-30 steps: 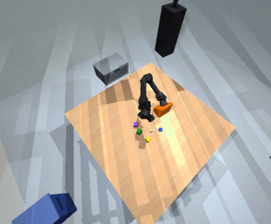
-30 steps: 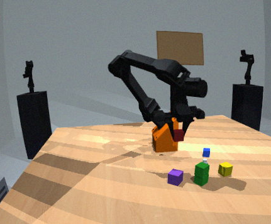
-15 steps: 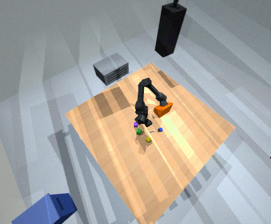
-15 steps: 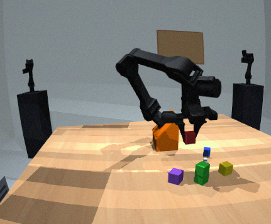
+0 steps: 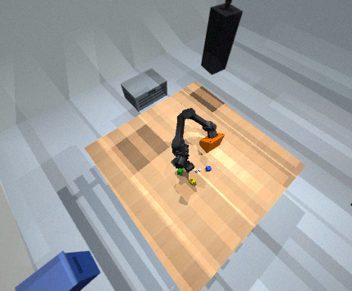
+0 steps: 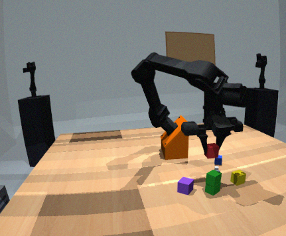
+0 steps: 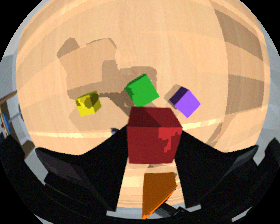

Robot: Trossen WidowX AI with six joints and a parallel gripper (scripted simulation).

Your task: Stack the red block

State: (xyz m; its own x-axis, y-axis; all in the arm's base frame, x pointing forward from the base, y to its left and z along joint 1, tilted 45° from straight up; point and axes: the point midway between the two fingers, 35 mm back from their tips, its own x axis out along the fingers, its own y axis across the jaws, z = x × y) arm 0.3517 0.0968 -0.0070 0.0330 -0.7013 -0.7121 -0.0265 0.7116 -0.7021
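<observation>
Right now my gripper tip is 8 cm to the left of the purple block and 11 cm above it. Round my gripper tip: red block 1 cm above; then yellow block 2 cm behind, 12 cm to the left, 11 cm below; then white piece 12 cm behind, 7 cm to the left, 12 cm below.
</observation>
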